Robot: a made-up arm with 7 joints. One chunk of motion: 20 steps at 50 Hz.
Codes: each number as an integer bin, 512 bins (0 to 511) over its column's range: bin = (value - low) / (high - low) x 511, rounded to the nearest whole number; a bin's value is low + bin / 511 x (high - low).
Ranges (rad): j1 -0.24..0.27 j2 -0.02..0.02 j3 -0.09..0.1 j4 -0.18..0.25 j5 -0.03..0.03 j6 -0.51..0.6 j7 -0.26..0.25
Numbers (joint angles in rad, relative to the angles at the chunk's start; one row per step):
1: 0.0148 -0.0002 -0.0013 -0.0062 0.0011 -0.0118 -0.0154
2: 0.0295 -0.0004 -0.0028 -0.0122 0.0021 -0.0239 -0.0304
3: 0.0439 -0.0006 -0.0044 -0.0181 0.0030 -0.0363 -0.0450
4: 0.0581 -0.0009 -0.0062 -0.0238 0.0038 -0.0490 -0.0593
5: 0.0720 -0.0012 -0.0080 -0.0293 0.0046 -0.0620 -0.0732
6: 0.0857 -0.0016 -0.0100 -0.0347 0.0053 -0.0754 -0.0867
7: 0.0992 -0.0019 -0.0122 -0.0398 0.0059 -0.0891 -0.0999
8: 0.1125 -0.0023 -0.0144 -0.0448 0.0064 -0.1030 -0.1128
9: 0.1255 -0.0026 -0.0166 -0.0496 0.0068 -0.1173 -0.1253
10: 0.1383 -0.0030 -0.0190 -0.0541 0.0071 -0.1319 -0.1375
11: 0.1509 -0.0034 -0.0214 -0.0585 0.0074 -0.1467 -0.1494
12: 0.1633 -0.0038 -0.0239 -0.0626 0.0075 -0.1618 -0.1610
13: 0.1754 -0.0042 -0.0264 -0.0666 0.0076 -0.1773 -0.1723
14: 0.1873 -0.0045 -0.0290 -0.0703 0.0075 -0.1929 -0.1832
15: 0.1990 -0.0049 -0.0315 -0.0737 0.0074 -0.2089 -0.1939
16: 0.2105 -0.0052 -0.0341 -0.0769 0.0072 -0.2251 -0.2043
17: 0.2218 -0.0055 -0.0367 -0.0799 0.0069 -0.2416 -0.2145
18: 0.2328 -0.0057 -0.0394 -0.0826 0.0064 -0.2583 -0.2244
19: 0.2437 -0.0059 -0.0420 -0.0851 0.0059 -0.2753 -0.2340
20: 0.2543 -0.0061 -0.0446 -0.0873 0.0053 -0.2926 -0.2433
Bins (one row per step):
1: 255 253 239 207 265 229 245
2: 270 250 235 199 273 224 230
3: 284 248 230 192 281 218 215
4: 299 244 225 186 288 212 201
5: 313 240 221 179 295 206 187
6: 326 235 215 173 301 200 174
7: 340 231 209 167 306 194 160
8: 353 226 203 161 310 187 147
9: 366 222 197 155 313 181 135
10: 379 217 191 150 316 174 123
11: 392 212 184 144 319 167 111
12: 404 207 178 140 319 160 99
13: 416 202 171 135 320 153 88
14: 428 198 164 130 319 146 77
15: 440 193 157 126 319 139 66
16: 451 189 150 123 317 131 56
17: 463 185 143 119 314 124 46
18: 474 183 136 116 310 116 36
19: 485 180 129 113 306 108 26
20: 495 178 122 110 301 100 17

